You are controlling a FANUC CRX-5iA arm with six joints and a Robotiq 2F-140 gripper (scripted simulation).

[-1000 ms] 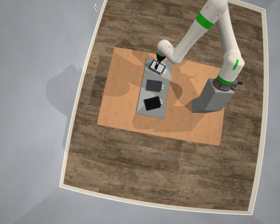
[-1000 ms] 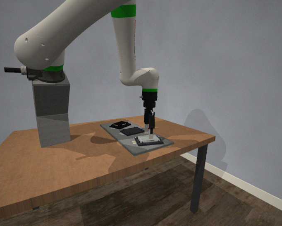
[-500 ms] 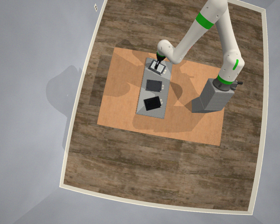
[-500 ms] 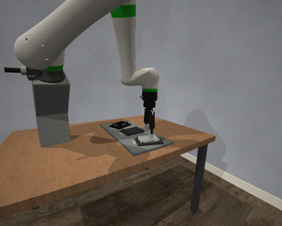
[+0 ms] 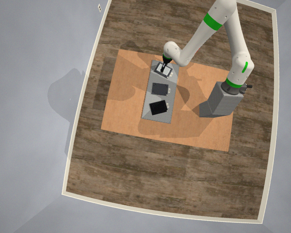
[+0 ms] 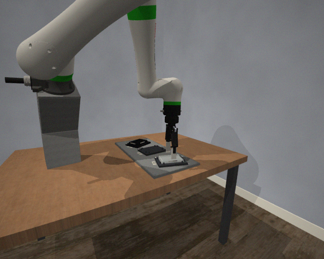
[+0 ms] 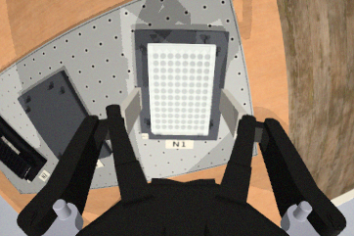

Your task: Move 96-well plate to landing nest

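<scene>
Right now the white 96-well plate M06 is 50 mm below my hand. The rest, counted from my hand: dark plate nest N1: 60 mm below; then dark landing nest N3: 220 mm to the left, 60 mm below, 30 mm ahead; then N1 label: 90 mm behind, 60 mm below, 40 mm to the left.
</scene>
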